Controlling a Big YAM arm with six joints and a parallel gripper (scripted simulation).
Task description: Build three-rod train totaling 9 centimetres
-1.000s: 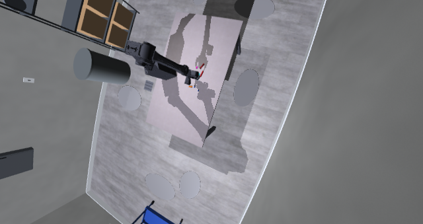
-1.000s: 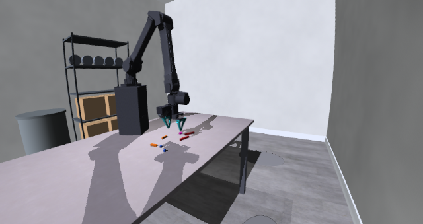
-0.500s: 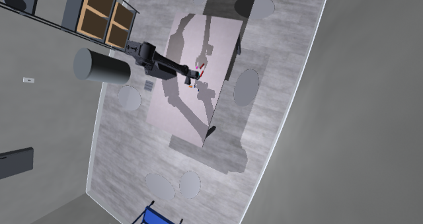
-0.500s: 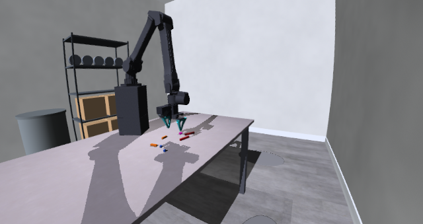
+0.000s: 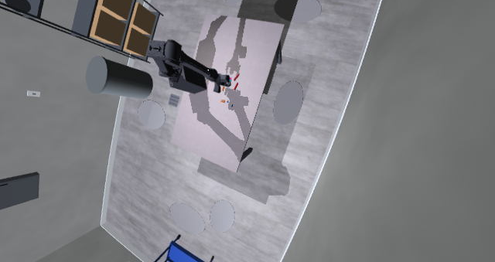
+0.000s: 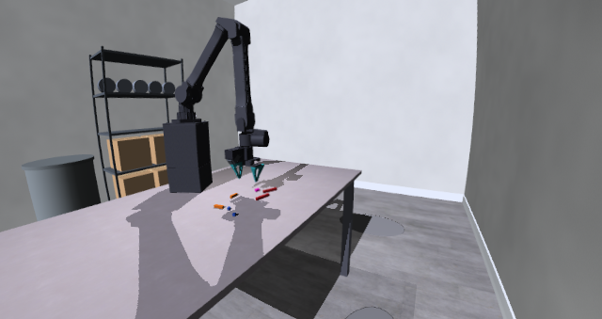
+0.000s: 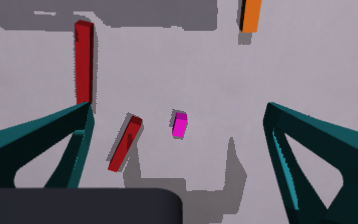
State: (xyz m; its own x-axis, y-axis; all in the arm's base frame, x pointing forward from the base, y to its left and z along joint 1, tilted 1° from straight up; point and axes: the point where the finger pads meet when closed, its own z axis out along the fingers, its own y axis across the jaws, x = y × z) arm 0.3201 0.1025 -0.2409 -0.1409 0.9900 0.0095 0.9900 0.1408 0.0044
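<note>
The magenta rod lies 80 mm below my hand, 60 mm to the left of it and 10 mm behind it.
</note>
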